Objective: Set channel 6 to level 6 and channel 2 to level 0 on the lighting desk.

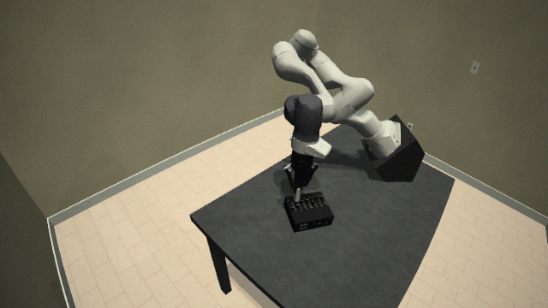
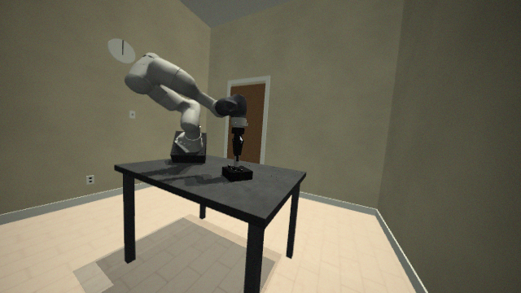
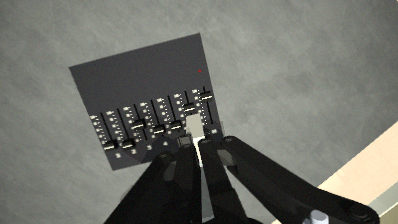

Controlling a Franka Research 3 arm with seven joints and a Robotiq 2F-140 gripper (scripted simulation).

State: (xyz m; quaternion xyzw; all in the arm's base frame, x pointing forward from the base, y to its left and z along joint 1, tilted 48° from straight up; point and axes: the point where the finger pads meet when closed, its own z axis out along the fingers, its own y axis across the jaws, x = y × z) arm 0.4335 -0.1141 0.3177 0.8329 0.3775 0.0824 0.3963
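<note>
The channel 6 cap lies 1 cm ahead of my hand, 1 cm to the left of it and 5 cm below it. Round my hand: channel 1 cap 8 cm behind, 8 cm to the left, 5 cm below; channel 2 cap 7 cm behind, 6 cm to the left, 5 cm below.
</note>
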